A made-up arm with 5 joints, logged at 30 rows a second.
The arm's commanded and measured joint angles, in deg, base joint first. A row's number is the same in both.
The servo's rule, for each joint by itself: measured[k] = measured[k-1] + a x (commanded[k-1-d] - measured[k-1]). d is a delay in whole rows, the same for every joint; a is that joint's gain. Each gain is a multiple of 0.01, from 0.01 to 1. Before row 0 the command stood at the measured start. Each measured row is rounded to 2 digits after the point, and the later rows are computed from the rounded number. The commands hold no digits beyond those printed.
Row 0, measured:
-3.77, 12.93, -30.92, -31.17, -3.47
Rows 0 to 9, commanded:
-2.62, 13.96, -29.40, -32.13, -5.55
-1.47, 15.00, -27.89, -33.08, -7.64
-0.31, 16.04, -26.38, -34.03, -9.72
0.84, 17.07, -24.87, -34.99, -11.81
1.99, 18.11, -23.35, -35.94, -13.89
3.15, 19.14, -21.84, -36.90, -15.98
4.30, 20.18, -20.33, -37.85, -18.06
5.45, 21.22, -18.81, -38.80, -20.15
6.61, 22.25, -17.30, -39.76, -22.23
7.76, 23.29, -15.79, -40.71, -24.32
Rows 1 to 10, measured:
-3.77, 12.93, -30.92, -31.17, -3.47
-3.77, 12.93, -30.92, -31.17, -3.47
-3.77, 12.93, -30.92, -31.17, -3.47
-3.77, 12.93, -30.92, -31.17, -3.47
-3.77, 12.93, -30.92, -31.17, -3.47
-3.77, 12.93, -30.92, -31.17, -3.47
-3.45, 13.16, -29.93, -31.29, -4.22
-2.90, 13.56, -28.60, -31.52, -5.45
-2.17, 14.11, -27.16, -31.85, -6.99
-1.33, 14.76, -25.67, -32.26, -8.73
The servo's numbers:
d 6
a 0.28 0.22 0.65 0.13 0.36

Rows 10 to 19, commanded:
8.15, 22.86, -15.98, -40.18, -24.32
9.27, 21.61, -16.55, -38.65, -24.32
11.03, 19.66, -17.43, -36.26, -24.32
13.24, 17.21, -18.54, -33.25, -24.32
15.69, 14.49, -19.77, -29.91, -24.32
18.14, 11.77, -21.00, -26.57, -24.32
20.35, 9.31, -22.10, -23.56, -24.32
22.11, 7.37, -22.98, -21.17, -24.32
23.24, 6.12, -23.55, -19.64, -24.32
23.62, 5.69, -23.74, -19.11, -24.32
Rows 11 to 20, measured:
-0.40, 15.50, -24.16, -32.74, -10.59
0.59, 16.30, -22.65, -33.28, -12.53
1.63, 17.15, -21.14, -33.87, -14.52
2.70, 18.05, -19.63, -34.51, -16.55
3.79, 18.97, -18.12, -35.19, -18.59
4.90, 19.92, -16.61, -35.91, -20.65
5.81, 20.57, -16.20, -36.47, -21.97
6.78, 20.80, -16.43, -36.75, -22.82
7.97, 20.55, -17.08, -36.69, -23.36
9.45, 19.82, -18.03, -36.24, -23.71

